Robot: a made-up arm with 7 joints. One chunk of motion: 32 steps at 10 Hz.
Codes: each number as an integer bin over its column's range. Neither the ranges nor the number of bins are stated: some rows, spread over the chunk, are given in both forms.
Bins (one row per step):
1: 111 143 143 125 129 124
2: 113 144 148 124 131 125
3: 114 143 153 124 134 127
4: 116 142 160 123 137 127
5: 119 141 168 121 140 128
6: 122 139 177 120 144 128
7: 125 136 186 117 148 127
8: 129 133 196 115 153 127
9: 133 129 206 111 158 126
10: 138 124 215 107 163 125
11: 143 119 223 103 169 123
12: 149 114 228 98 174 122
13: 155 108 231 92 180 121
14: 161 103 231 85 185 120
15: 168 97 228 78 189 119
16: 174 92 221 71 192 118
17: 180 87 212 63 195 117
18: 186 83 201 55 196 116
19: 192 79 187 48 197 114
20: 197 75 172 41 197 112
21: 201 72 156 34 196 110
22: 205 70 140 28 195 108
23: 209 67 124 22 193 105
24: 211 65 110 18 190 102
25: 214 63 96 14 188 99
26: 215 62 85 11 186 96
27: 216 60 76 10 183 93
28: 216 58 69 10 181 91
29: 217 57 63 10 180 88
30: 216 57 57 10 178 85
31: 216 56 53 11 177 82
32: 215 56 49 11 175 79
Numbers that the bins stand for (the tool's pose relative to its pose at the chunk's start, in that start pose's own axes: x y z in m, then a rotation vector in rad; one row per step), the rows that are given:
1: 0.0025 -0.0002 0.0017 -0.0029 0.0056 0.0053
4: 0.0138 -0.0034 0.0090 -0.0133 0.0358 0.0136
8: 0.0434 -0.0323 0.0245 -0.0547 0.0960 0.0136
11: 0.0753 -0.0773 0.0362 -0.1168 0.1562 0.0025
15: 0.1321 -0.1481 0.0384 -0.2462 0.2315 -0.0087
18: 0.1731 -0.1931 0.0267 -0.3653 0.2579 -0.0170
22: 0.2163 -0.2349 0.0004 -0.5051 0.2541 -0.0393
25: 0.2367 -0.2574 -0.0186 -0.5775 0.2278 -0.0644
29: 0.2436 -0.2767 -0.0328 -0.5982 0.1976 -0.0950
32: 0.2390 -0.2799 -0.0389 -0.5931 0.1788 -0.1200
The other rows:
2: 0.0070 0.0031 0.0038 -0.0081 0.0132 0.0080
3: 0.0093 -0.0002 0.0060 -0.0081 0.0245 0.0136
5: 0.0207 -0.0066 0.0125 -0.0236 0.0471 0.0164
6: 0.0275 -0.0130 0.0164 -0.0288 0.0621 0.0164
7: 0.0343 -0.0227 0.0202 -0.0444 0.0772 0.0136
9: 0.0525 -0.0452 0.0289 -0.0754 0.1148 0.0108
10: 0.0639 -0.0613 0.0327 -0.0961 0.1336 0.0080
12: 0.0889 -0.0934 0.0384 -0.1427 0.1751 -0.0003
13: 0.1025 -0.1127 0.0396 -0.1738 0.1976 -0.0031
14: 0.1162 -0.1288 0.0396 -0.2100 0.2165 -0.0059
16: 0.1458 -0.1642 0.0353 -0.2825 0.2428 -0.0115
17: 0.1594 -0.1802 0.0315 -0.3239 0.2541 -0.0142
19: 0.1867 -0.2060 0.0207 -0.4015 0.2616 -0.0226
20: 0.1981 -0.2188 0.0142 -0.4378 0.2616 -0.0282
21: 0.2072 -0.2285 0.0073 -0.4740 0.2579 -0.0337
23: 0.2254 -0.2445 -0.0065 -0.5361 0.2466 -0.0476
24: 0.2299 -0.2510 -0.0125 -0.5568 0.2353 -0.0560
26: 0.2390 -0.2606 -0.0233 -0.5931 0.2202 -0.0727
27: 0.2413 -0.2671 -0.0272 -0.5982 0.2089 -0.0811
28: 0.2413 -0.2735 -0.0302 -0.5982 0.2014 -0.0866
30: 0.2413 -0.2767 -0.0354 -0.5982 0.1901 -0.1033
31: 0.2413 -0.2799 -0.0371 -0.5931 0.1864 -0.1117

